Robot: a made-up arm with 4 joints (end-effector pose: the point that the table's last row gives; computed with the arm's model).
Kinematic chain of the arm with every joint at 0, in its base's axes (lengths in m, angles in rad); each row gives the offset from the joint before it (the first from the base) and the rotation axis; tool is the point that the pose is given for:
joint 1: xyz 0 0 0.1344 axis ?
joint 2: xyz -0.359 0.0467 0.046 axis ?
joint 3: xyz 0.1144 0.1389 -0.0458 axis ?
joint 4: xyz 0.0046 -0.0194 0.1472 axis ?
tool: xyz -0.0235 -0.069 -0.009
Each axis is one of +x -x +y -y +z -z.
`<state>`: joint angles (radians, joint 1 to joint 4).
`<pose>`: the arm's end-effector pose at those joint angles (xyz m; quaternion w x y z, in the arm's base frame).
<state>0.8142 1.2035 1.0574 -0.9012</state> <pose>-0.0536 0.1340 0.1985 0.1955 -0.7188 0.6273 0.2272</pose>
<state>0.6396 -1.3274 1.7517 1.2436</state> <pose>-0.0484 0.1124 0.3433 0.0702 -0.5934 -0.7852 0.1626</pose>
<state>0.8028 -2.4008 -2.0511 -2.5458</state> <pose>-0.0860 0.0226 0.6177 0.2140 -0.2416 0.8198 -0.4730</pose>
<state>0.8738 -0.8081 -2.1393 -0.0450</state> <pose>-0.2368 0.1810 0.3972 0.7418 0.0086 -0.5348 -0.4045</pose>
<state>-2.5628 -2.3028 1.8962 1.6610</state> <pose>0.0374 -0.0037 -0.1072 0.6723 -0.0930 0.4434 0.5855</pose>
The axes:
joint 1: +y
joint 2: -x
joint 3: +y
joint 4: +x

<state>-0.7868 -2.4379 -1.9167 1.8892</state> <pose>-0.3752 -0.0077 0.0600 0.5985 -0.5254 0.6044 0.0220</pose>
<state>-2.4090 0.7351 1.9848 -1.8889</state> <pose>0.1153 0.0677 0.2033 0.7054 -0.6157 0.1207 -0.3298</pose>
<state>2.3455 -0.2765 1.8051 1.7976</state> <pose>0.1412 0.1977 0.2207 0.4020 0.2920 -0.5110 0.7014</pose>
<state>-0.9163 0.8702 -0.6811 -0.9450</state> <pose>-0.2757 0.1664 -0.1379 0.3728 -0.6606 -0.5560 -0.3397</pose>
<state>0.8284 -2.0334 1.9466 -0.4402</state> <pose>0.0439 0.1035 0.2845 0.2510 0.6826 0.4064 0.5531</pose>
